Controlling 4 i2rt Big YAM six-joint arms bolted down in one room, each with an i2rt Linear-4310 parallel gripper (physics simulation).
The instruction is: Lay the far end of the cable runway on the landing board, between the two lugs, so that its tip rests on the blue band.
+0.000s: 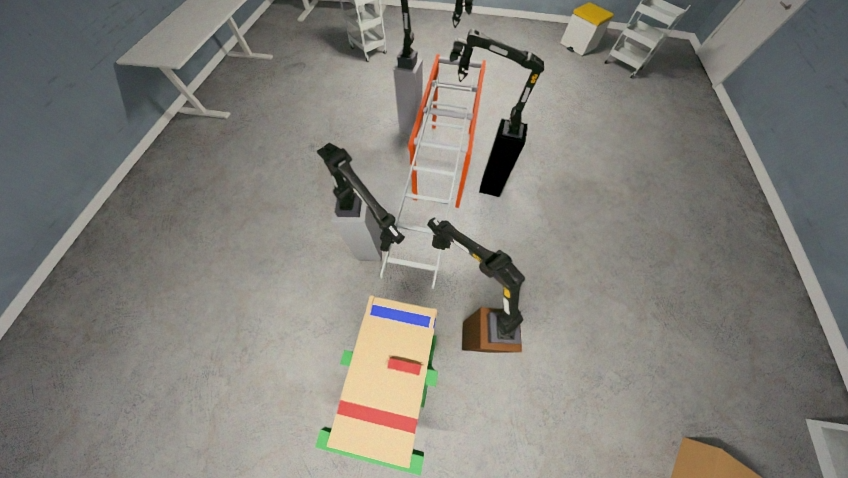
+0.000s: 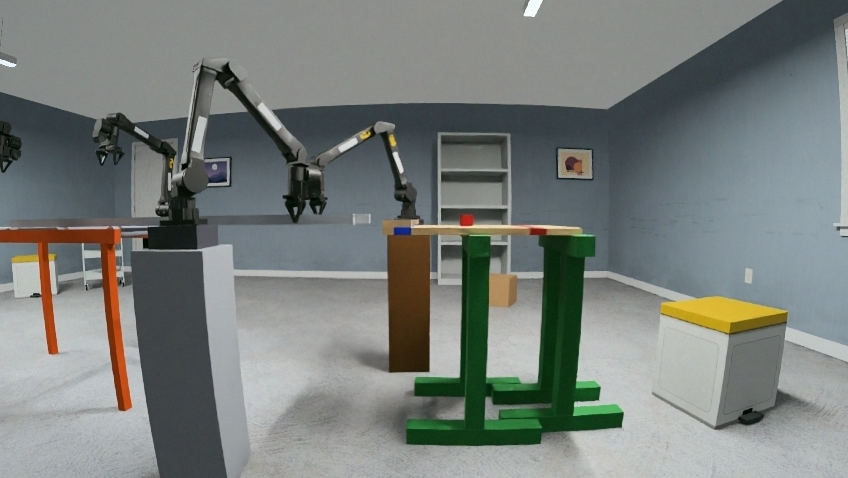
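Note:
The silver ladder-like cable runway [image 1: 436, 170] [image 2: 255, 219] lies along the orange stand and juts past it. Its far tip is short of the tan landing board [image 1: 385, 385] [image 2: 451, 230], with a gap before the blue band [image 1: 400, 315] [image 2: 402, 230]. The lugs are hard to make out. The front-left gripper [image 1: 387, 245] [image 2: 307, 212] is at the left rail; its fingers look apart. The front-right gripper [image 1: 440, 244] is at the right rail, fingers unclear. The back-right gripper [image 1: 462, 76] [image 2: 110, 160] is open above the stand. The back-left gripper [image 1: 456, 22] is small, fingers unclear.
The orange stand [image 1: 470, 139] [image 2: 59, 236] carries the runway. Green trestles [image 1: 431, 377] [image 2: 476, 332] hold the board, with a red block [image 1: 404, 365] [image 2: 466, 219] on top. A brown pedestal [image 1: 477, 332] [image 2: 408, 302] stands right of the gap, a grey one [image 1: 359, 237] [image 2: 178, 356] left.

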